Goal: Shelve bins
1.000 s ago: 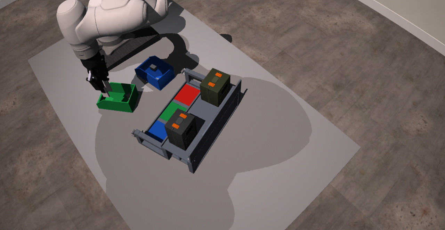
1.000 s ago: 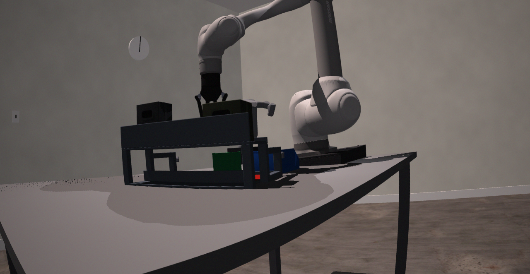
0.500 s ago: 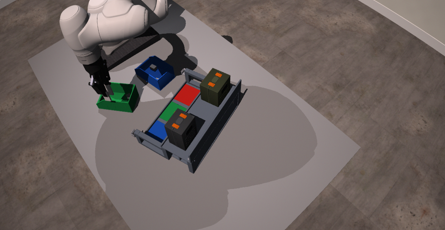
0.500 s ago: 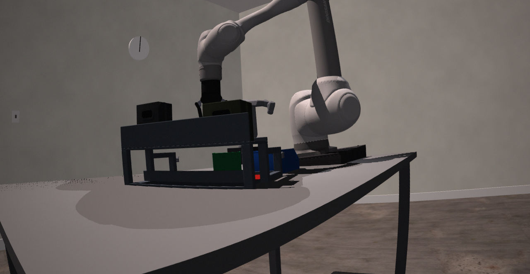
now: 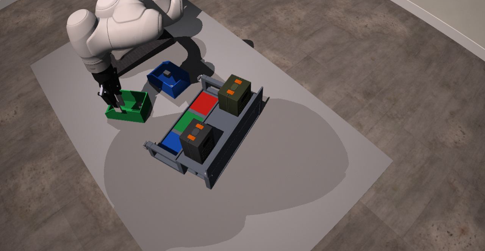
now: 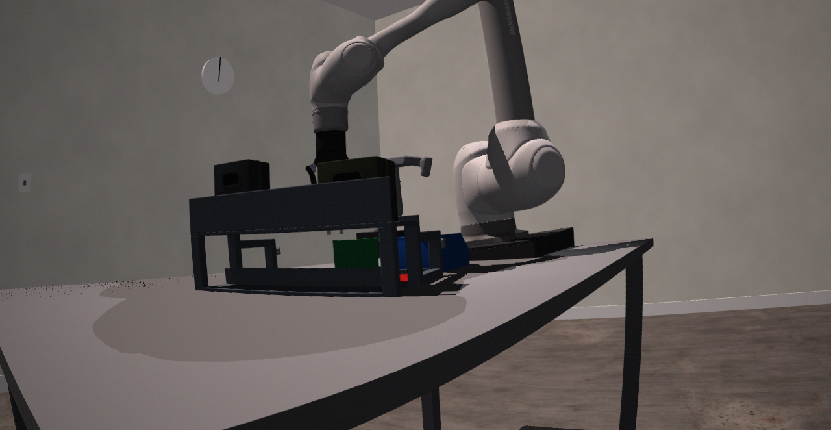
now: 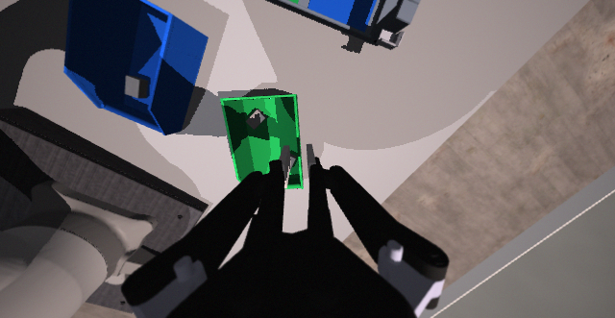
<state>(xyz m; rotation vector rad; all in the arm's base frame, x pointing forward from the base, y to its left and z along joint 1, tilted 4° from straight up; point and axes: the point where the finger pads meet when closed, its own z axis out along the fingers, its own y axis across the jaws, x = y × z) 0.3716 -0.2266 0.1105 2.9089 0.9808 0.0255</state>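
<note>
The green bin lies 80 mm below my hand, 40 mm to the left of it and 30 mm behind it. From my hand the other things lie so: olive case: 320 mm to the left, 310 mm ahead, 30 mm above; black case: 370 mm ahead, 100 mm to the left, 40 mm above; blue bin: 250 mm to the left, 80 mm below, 30 mm behind.
</note>
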